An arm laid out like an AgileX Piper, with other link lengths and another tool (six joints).
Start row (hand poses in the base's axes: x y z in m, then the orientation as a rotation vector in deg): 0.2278, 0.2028, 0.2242, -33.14, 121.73, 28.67
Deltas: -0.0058, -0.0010, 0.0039, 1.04, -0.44, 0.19; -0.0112, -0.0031, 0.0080, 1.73, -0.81, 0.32; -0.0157, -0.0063, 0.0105, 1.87, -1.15, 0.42; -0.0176, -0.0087, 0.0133, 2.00, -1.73, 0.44; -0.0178, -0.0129, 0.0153, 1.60, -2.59, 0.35; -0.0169, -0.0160, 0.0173, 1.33, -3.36, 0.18; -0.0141, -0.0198, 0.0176, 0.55, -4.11, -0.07; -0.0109, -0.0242, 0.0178, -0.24, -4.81, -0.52; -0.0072, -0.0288, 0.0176, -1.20, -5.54, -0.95; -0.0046, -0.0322, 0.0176, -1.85, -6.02, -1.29; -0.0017, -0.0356, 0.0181, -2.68, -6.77, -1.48; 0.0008, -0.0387, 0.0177, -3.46, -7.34, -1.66; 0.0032, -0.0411, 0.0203, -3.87, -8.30, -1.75; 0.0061, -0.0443, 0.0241, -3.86, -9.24, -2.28; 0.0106, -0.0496, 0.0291, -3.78, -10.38, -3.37; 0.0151, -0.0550, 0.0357, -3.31, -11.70, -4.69; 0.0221, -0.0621, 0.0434, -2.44, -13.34, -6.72; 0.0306, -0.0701, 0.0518, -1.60, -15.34, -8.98; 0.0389, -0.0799, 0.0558, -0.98, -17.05, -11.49
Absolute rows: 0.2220, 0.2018, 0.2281, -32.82, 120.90, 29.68; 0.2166, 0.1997, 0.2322, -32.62, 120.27, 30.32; 0.2121, 0.1965, 0.2347, -32.70, 119.87, 30.38; 0.2102, 0.1941, 0.2375, -32.72, 119.28, 30.30; 0.2100, 0.1899, 0.2395, -32.97, 118.63, 29.51; 0.2109, 0.1868, 0.2415, -33.04, 118.03, 28.84; 0.2137, 0.1830, 0.2418, -33.30, 117.65, 27.61; 0.2169, 0.1786, 0.2420, -33.35, 117.36, 26.29; 0.2206, 0.1740, 0.2418, -33.51, 117.08, 24.80; 0.2232, 0.1706, 0.2418, -33.56, 116.90, 23.77; 0.2261, 0.1672, 0.2423, -33.91, 116.50, 22.54; 0.2286, 0.1641, 0.2419, -34.21, 116.24, 21.44; 0.2310, 0.1617, 0.2445, -34.45, 115.47, 20.62; 0.2339, 0.1585, 0.2483, -33.98, 114.66, 20.00; 0.2384, 0.1532, 0.2533, -32.92, 113.73, 19.09; 0.2429, 0.1478, 0.2599, -31.42, 112.54, 18.39; 0.2499, 0.1407, 0.2676, -29.02, 111.00, 17.60; 0.2584, 0.1327, 0.2760, -26.47, 109.14, 16.54; 0.2667, 0.1229, 0.2800, -23.76, 107.62, 15.23
